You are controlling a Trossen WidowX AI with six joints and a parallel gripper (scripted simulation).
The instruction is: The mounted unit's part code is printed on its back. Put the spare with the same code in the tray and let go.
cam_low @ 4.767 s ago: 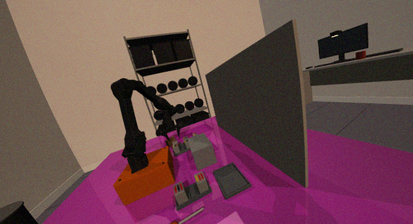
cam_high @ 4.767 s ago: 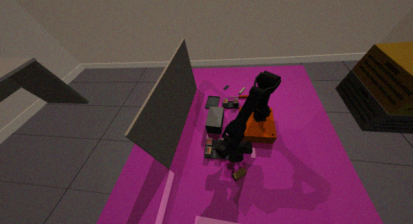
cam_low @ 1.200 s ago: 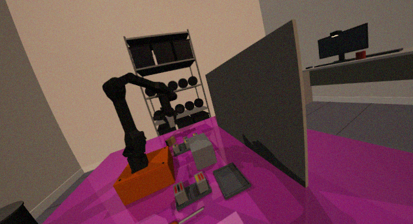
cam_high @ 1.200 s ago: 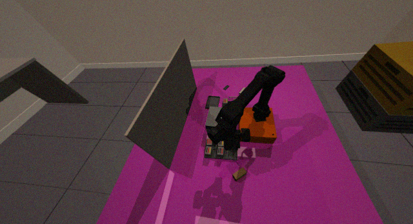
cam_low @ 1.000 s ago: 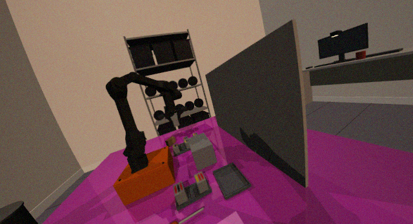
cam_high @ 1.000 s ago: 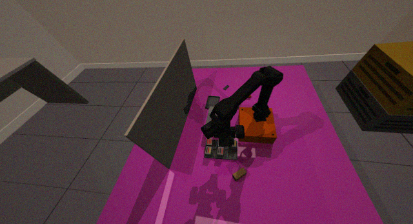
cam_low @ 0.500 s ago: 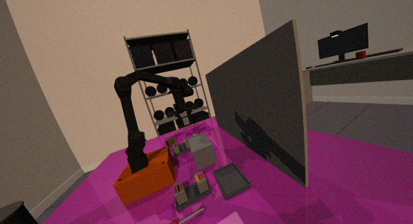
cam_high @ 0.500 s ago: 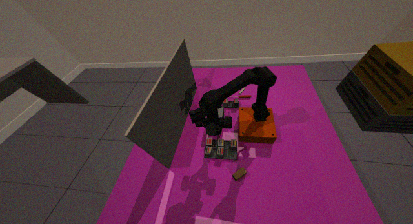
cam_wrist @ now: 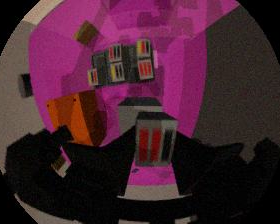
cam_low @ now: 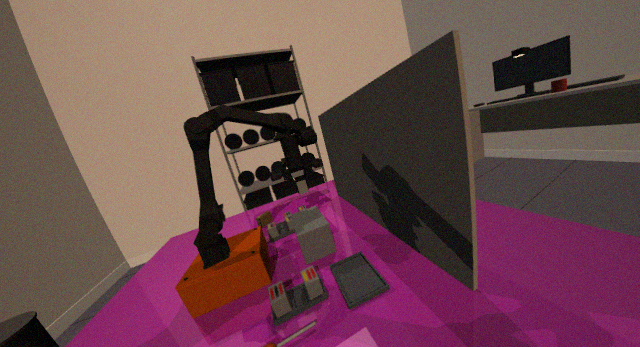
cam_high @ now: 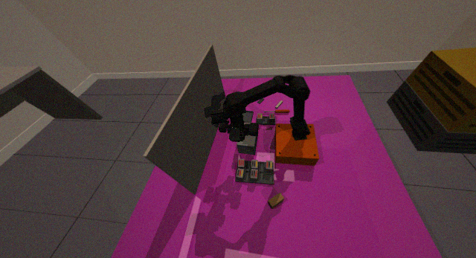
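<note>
The flat dark tray lies 30 mm behind my gripper tip, 270 mm to the right of it and 170 mm below it. Round my gripper tip: mounted unit 30 mm behind, 60 mm to the right, 120 mm below; then panel 190 mm ahead, 130 mm to the right, 50 mm above; then tan block 130 mm behind, 290 mm to the left, 150 mm below.
</note>
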